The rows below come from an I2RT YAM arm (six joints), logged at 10 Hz.
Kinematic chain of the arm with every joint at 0, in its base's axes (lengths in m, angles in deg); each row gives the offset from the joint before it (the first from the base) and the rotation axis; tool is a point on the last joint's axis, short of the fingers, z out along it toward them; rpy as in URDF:
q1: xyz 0 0 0.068 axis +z
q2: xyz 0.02 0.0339 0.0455 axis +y
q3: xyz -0.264 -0.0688 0 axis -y
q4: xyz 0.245 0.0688 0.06 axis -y
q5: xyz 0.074 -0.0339 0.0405 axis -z
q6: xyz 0.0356 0 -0.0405 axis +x
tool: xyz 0 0 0 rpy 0 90 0
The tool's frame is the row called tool.
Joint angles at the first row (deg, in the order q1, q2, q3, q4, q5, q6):
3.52, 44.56, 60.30, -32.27, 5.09, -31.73
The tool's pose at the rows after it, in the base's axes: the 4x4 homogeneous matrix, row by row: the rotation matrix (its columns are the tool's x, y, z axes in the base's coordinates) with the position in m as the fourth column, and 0 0 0 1 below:
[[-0.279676 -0.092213 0.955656 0.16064], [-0.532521 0.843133 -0.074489 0.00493], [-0.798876 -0.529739 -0.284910 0.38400], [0 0 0 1]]
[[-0.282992 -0.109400 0.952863 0.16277], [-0.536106 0.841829 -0.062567 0.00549], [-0.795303 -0.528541 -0.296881 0.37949], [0 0 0 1]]
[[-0.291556 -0.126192 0.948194 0.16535], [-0.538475 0.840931 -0.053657 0.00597], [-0.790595 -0.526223 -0.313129 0.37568], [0 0 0 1]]
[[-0.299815 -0.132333 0.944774 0.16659], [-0.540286 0.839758 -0.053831 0.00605], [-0.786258 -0.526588 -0.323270 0.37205], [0 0 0 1]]
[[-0.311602 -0.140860 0.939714 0.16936], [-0.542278 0.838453 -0.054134 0.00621], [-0.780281 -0.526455 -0.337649 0.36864], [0 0 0 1]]
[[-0.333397 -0.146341 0.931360 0.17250], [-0.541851 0.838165 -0.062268 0.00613], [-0.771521 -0.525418 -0.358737 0.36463], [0 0 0 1]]
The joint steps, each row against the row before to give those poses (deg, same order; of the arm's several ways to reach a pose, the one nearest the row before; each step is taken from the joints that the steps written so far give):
-0.09, 0.09, -1.93, 1.85, 2.46, 0.44
0.00, 0.17, -0.80, 0.27, -0.69, -0.17
0.00, 0.44, -0.44, -0.08, -0.53, -0.09
0.00, 0.09, -0.61, 0.08, 0.00, -0.09
0.00, 0.53, -0.36, 0.00, 0.00, -0.09
0.00, 0.70, -0.26, -0.35, 0.44, 0.09

